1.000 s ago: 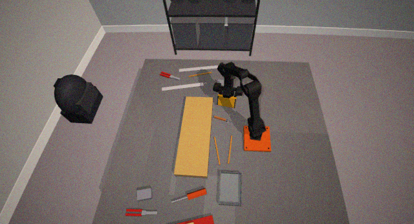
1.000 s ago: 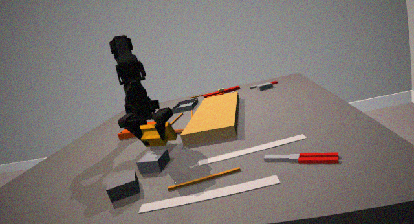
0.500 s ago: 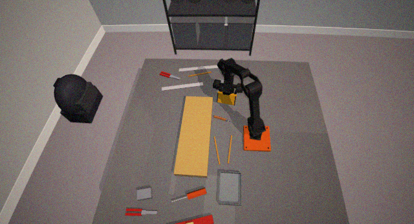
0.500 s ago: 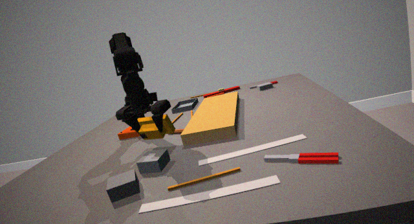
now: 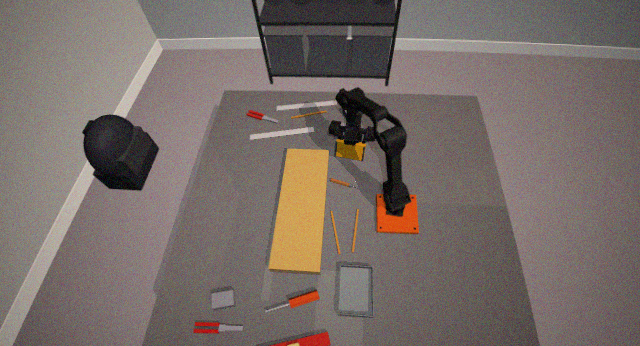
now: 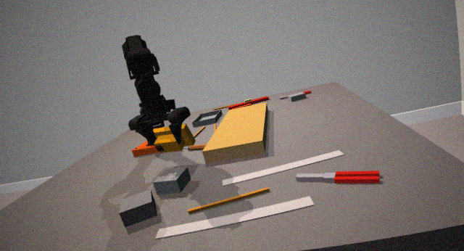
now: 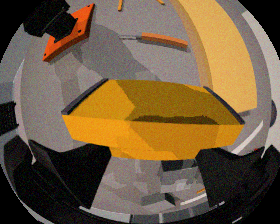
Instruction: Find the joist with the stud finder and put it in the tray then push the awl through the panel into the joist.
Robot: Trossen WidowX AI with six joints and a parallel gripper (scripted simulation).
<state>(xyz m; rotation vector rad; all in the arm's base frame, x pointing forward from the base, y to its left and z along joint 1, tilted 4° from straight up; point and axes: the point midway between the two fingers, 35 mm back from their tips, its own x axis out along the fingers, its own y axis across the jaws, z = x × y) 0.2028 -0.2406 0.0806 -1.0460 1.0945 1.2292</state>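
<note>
My gripper tip is 30 mm past the indicator window and 10 mm above it. The rest, counted from my gripper tip: grey tray (560 mm to the left, 100 mm behind, 70 mm below); then awl (150 mm to the left, 70 mm below, 10 mm behind); then stud finder (10 mm to the left, 10 mm behind).
</note>
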